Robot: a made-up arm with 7 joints.
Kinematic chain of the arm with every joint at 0, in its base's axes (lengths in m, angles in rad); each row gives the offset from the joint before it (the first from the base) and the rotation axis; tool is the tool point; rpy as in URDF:
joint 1: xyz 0 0 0.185 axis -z
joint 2: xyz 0 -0.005 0.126 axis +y
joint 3: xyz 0 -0.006 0.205 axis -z
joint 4: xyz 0 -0.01 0.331 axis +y
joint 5: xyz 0 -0.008 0.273 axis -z
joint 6: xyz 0 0 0.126 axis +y
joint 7: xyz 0 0 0.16 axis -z
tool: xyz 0 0 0 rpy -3.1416 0 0
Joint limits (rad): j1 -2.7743..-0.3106 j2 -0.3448..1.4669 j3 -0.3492..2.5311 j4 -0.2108..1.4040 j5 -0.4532..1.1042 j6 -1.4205..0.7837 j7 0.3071..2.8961
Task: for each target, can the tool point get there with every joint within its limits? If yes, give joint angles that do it. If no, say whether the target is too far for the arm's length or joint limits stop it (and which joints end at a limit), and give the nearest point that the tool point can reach.
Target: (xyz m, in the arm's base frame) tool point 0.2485 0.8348 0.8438
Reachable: yes | joints -1.3403 0.6466 0.0543 0.7806 -0.0767 -0.1545 2.6822
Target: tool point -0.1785 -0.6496 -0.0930
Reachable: no: joint limits stop it (at a limit: joint 2, joint 3, joint 4, joint 6) | nearest point -0.1749 -0.6364 0.6399 | short by 0.733 m
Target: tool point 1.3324 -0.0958 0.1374
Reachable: no: too far | nearest point 1.0283 -0.0039 0.2222 | short by 0.329 m
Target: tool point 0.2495 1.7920 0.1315
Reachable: no: too far | nearest point 0.1494 1.0730 0.2652 | short by 0.738 m
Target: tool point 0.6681 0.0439 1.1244
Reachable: yes | joints -0.5198 0.6175 1.5128 0.6128 0.4691 -0.2968 1.3378
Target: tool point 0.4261 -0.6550 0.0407
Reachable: no: joint limits stop it (at a limit: joint 1, joint 2, joint 4, joint 6) | nearest point 0.6542 -0.3146 0.1741 | short by 0.431 m
